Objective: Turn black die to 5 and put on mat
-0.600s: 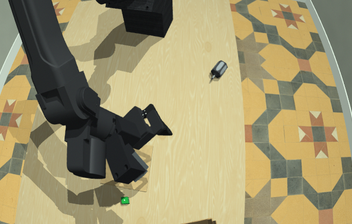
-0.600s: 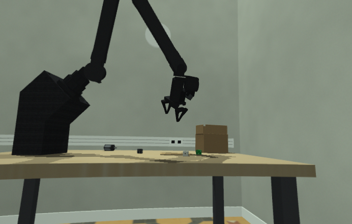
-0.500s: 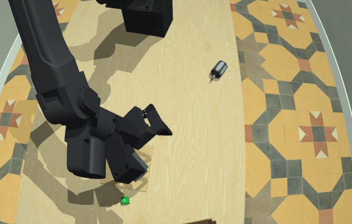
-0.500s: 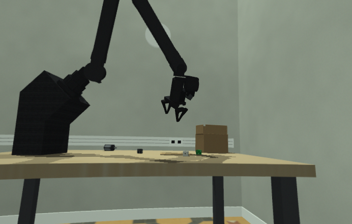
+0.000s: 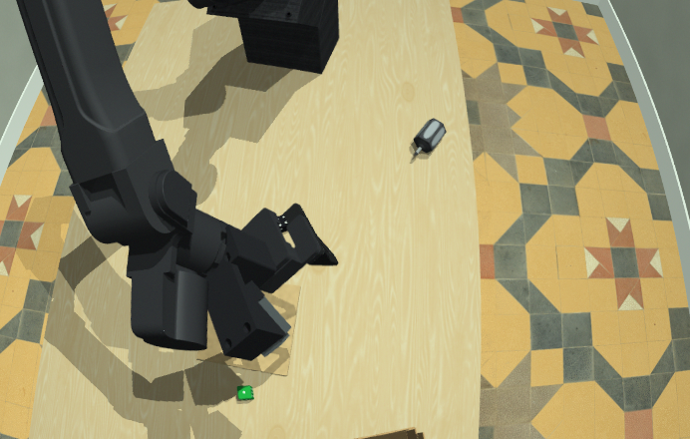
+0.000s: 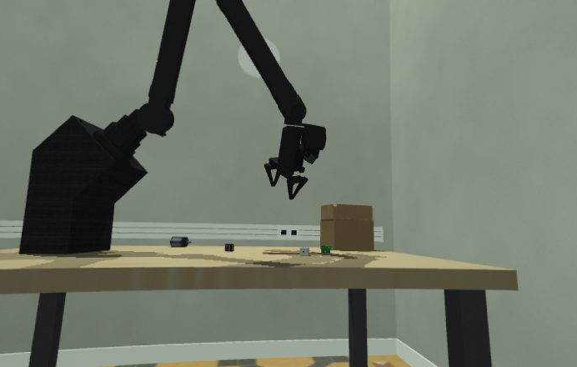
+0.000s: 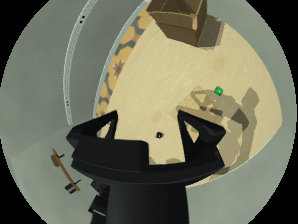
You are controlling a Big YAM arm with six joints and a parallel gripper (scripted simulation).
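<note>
Now: the black die 17 cm below my hand, 16 cm behind it and 1 cm to the right of it. Round my hand: white die 21 cm to the right, 17 cm below, 4 cm behind; mat 18 cm below, 9 cm to the right, 2 cm behind; green die 17 cm below, 12 cm to the right, 8 cm ahead.
</note>
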